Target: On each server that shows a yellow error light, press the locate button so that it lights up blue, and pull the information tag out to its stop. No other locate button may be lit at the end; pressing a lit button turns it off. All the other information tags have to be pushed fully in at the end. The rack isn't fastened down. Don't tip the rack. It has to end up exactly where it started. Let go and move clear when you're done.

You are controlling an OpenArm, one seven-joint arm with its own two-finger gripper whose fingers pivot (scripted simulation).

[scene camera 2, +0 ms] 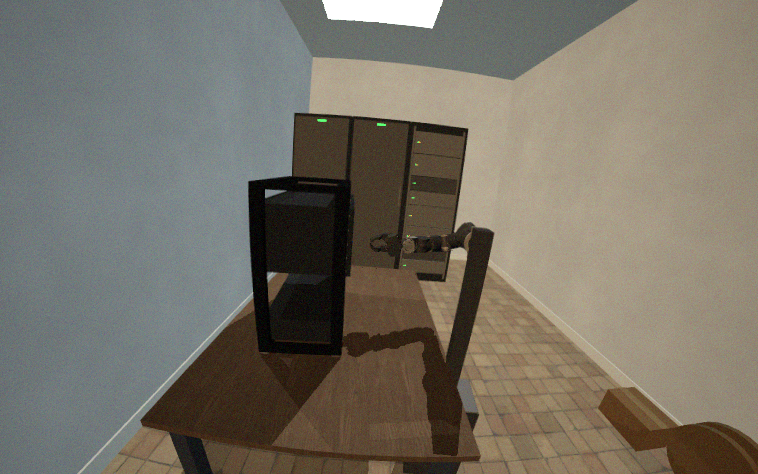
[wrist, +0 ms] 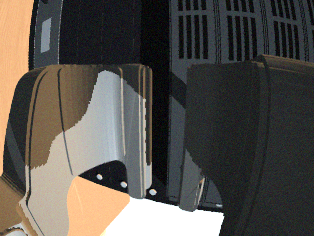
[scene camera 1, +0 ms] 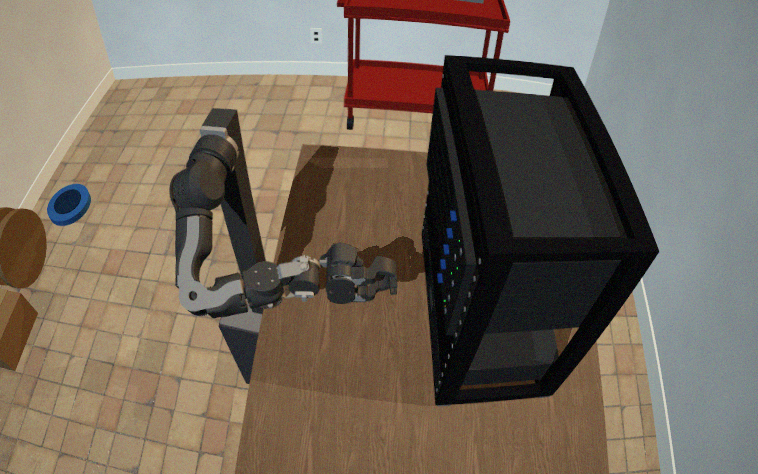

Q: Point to a dark mounting post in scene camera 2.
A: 480,246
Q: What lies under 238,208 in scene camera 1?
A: A dark mounting post.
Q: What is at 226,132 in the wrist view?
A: My gripper.
